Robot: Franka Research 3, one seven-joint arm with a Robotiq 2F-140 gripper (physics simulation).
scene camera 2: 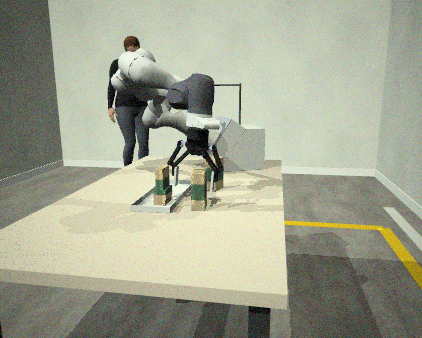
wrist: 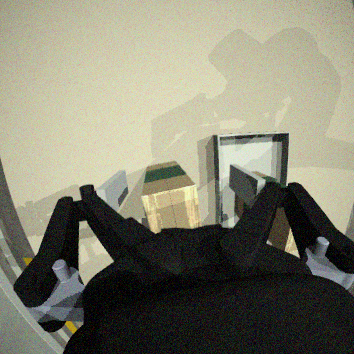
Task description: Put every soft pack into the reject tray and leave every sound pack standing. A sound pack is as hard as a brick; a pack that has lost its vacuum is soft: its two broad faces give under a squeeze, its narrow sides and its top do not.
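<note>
A tan pack with a green band point(scene camera 2: 198, 192) point(wrist: 171, 200) stands upright on the table near the tray. Another pack point(scene camera 2: 220, 182) stands behind it, partly covered by a finger in the scene view. The reject tray point(scene camera 2: 150, 210) point(wrist: 250, 150) holds a tan and green upright pack point(scene camera 2: 161, 176) with a lower tan and green part beside it; whether this is a second pack is unclear. My gripper point(scene camera 2: 194, 179) point(wrist: 178, 178) is open and empty, pointing down. In the wrist view its pads are on either side of the first pack, apart from it; the palm hides the pack's lower end.
The table point(scene camera 2: 150, 255) extends toward the scene camera. A grey angular block point(scene camera 2: 250, 147) stands behind the gripper at the table's far end. A person point(scene camera 2: 134, 117) stands beyond the table, partly hidden by the arm. The tray is close beside one finger in the wrist view.
</note>
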